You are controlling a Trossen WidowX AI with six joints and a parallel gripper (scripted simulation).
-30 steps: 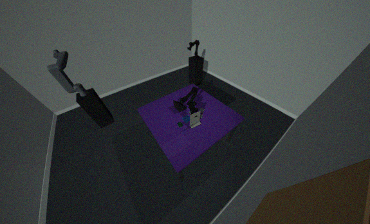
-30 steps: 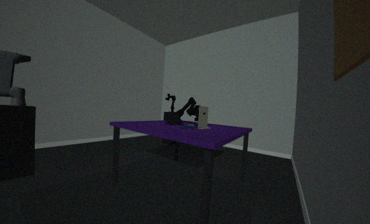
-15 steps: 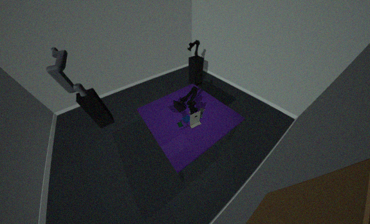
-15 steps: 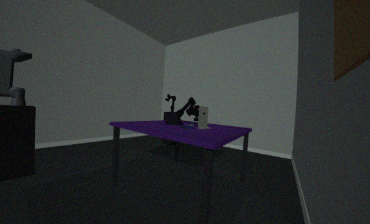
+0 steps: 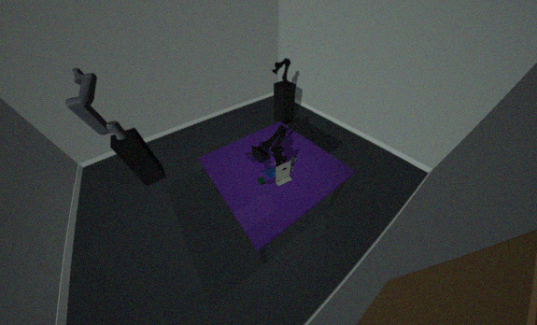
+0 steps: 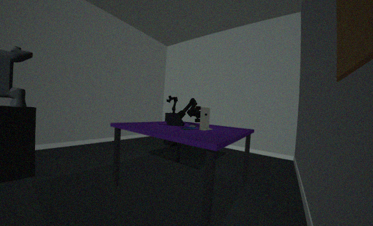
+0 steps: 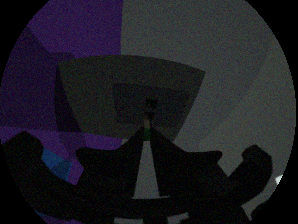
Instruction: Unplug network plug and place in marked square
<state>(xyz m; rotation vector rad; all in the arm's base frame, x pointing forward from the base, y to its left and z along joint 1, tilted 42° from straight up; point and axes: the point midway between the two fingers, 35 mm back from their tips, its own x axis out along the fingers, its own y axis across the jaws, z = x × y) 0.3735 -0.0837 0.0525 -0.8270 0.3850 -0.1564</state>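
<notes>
Now: gripper tip 160 mm above the blue marked square, 110 mm past it and 40 mm to the left of it. From my gripper tip the other things lie so: pale upright panel: 60 mm below, 50 mm ahead; then network plug: right at my gripper tip.
</notes>
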